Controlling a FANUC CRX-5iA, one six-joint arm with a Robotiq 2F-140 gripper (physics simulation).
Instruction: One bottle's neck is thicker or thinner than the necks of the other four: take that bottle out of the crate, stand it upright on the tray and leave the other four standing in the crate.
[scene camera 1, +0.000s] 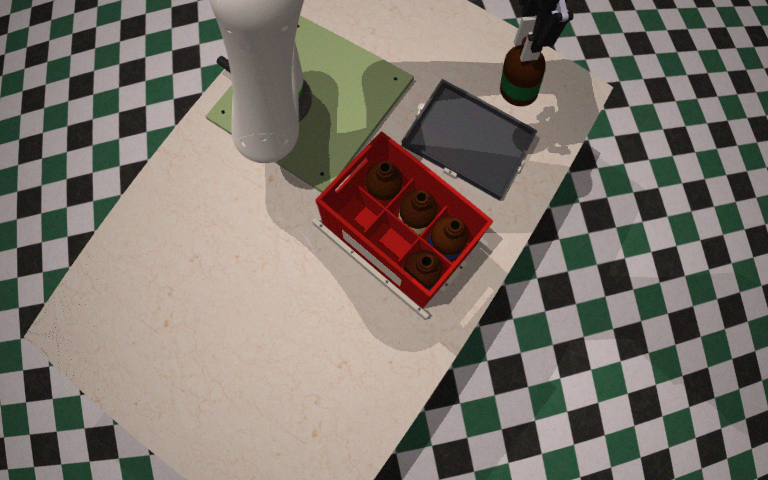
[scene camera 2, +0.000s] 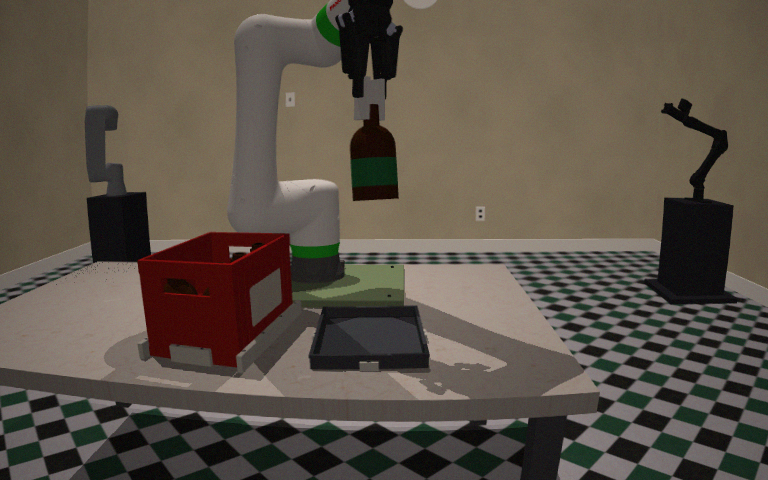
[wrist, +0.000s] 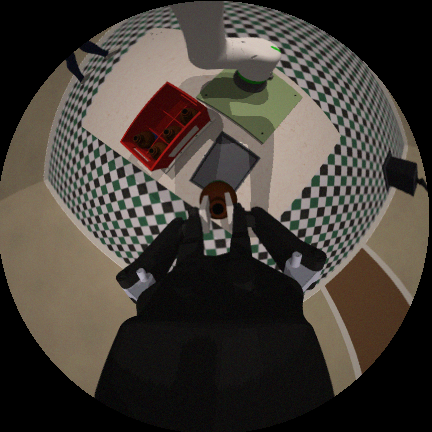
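Pixels of known places: gripper, between the fingertips: (scene camera 1: 525, 50) (scene camera 2: 369, 120) (wrist: 217, 202); arm's base, origin of its link: (scene camera 2: 316, 275) (wrist: 249, 79).
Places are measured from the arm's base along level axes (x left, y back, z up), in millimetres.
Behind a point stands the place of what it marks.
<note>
My gripper (scene camera 1: 528, 42) {x 212, y -430, z 379 mm} (scene camera 2: 369, 110) {x 212, y -430, z 379 mm} (wrist: 217, 202) {x 212, y -430, z 379 mm} is shut on the neck of a brown bottle with a green band (scene camera 1: 523, 70) {x 190, y -445, z 357 mm} (scene camera 2: 373, 169) {x 225, y -478, z 300 mm} (wrist: 217, 192) {x 203, y -420, z 364 mm}. The bottle hangs nearly upright, high in the air near the dark grey tray (scene camera 1: 470, 141) {x 197, y -401, z -7 mm} (scene camera 2: 368, 339) {x 201, y -404, z -8 mm} (wrist: 227, 160) {x 192, y -363, z -8 mm}. In the wrist view it overlaps the tray's near edge. The red crate (scene camera 1: 416, 293) {x -173, y -521, z 102 mm} (scene camera 2: 192, 316) {x -71, y -549, z 70 mm} (wrist: 160, 102) {x -159, y -346, z 99 mm} holds four brown bottles (scene camera 1: 384, 181) {x -43, y -340, z 120 mm} (scene camera 1: 417, 209) {x -48, y -425, z 123 mm} (scene camera 1: 449, 236) {x -53, y -504, z 126 mm} (scene camera 1: 423, 268) {x -136, y -505, z 145 mm}, standing in separate compartments. Two compartments are empty. The pads partly hide the held neck.
The arm's base stands on a green plate (scene camera 1: 351, 101) {x 100, y -132, z 3 mm} (scene camera 2: 362, 285) {x 136, y -84, z 2 mm} (wrist: 260, 120) {x 170, y -133, z 3 mm} behind the crate and tray. A pale rail (scene camera 1: 368, 268) {x -178, y -410, z 17 mm} runs along the crate's long side. The table's edge (scene camera 2: 396, 408) {x 274, y -621, z -27 mm} is close beyond the tray.
</note>
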